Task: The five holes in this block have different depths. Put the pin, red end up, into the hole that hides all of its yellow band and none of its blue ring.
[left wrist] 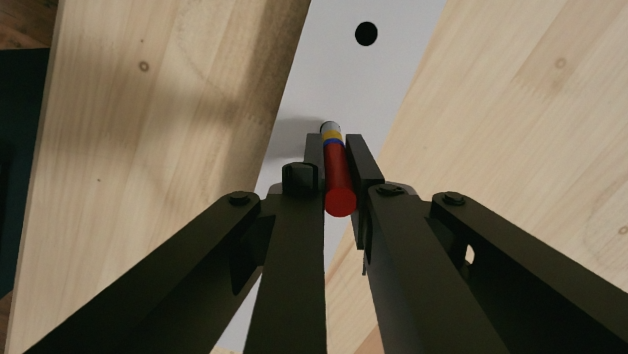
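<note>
The pin is upright, with its red end toward the camera. Its blue ring, yellow band and pale lower end show beyond the red part. My left gripper is shut on the pin, one finger on each side of the red part. The pale grey block runs under the gripper. A thin dark arc shows at the pin's lower tip, at a hole in the block; how far the tip is in cannot be told. Another hole shows open and dark farther up the block. The other holes are hidden or out of view. My right gripper is not in view.
The light wooden table top lies on both sides of the block, with its edge at the far left. A dark green surface shows beyond that edge. A shadow falls along the block's left side.
</note>
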